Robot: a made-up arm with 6 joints. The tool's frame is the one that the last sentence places.
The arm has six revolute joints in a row. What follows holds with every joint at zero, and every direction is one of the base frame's. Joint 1 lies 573 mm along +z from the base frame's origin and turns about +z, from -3.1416 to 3.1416 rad. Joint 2 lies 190 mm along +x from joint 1 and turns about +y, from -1.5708 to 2.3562 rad. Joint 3 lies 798 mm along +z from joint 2 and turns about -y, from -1.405 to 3.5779 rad. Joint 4 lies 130 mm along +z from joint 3 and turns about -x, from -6.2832 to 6.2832 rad. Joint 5 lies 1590 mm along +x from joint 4 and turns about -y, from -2.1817 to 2.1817 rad. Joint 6 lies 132 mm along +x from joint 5 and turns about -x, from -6.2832 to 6.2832 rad. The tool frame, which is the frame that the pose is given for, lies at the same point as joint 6; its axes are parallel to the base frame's.
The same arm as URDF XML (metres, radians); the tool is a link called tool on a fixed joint. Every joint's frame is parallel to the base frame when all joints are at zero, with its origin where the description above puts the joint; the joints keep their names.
<robot name="arm">
<joint name="joint 1" type="revolute"><parent link="base"/><child link="link1"/><origin xyz="0 0 0.573"/><axis xyz="0 0 1"/><limit lower="-3.1416" upper="3.1416"/></joint>
<joint name="joint 2" type="revolute"><parent link="link1"/><child link="link2"/><origin xyz="0.19 0 0"/><axis xyz="0 1 0"/><limit lower="-1.5708" upper="2.3562"/></joint>
<joint name="joint 3" type="revolute"><parent link="link2"/><child link="link3"/><origin xyz="0 0 0.798"/><axis xyz="0 -1 0"/><limit lower="-1.405" upper="3.5779"/></joint>
<joint name="joint 4" type="revolute"><parent link="link3"/><child link="link4"/><origin xyz="0 0 0.13"/><axis xyz="-1 0 0"/><limit lower="-6.2832" upper="6.2832"/></joint>
<joint name="joint 5" type="revolute"><parent link="link4"/><child link="link5"/><origin xyz="1.59 0 0"/><axis xyz="0 -1 0"/><limit lower="-2.1817" upper="2.1817"/></joint>
<joint name="joint 6" type="revolute"><parent link="link5"/><child link="link6"/><origin xyz="0.132 0 0"/><axis xyz="-1 0 0"/><limit lower="-6.2832" upper="6.2832"/></joint>
<joint name="tool_joint" type="fixed"><parent link="link6"/><child link="tool"/><origin xyz="0 0 0"/></joint>
<link name="base"/>
<link name="link1"/>
<link name="link2"/>
<link name="link3"/>
<link name="link4"/>
<link name="link5"/>
<link name="link6"/>
<link name="tool"/>
</robot>

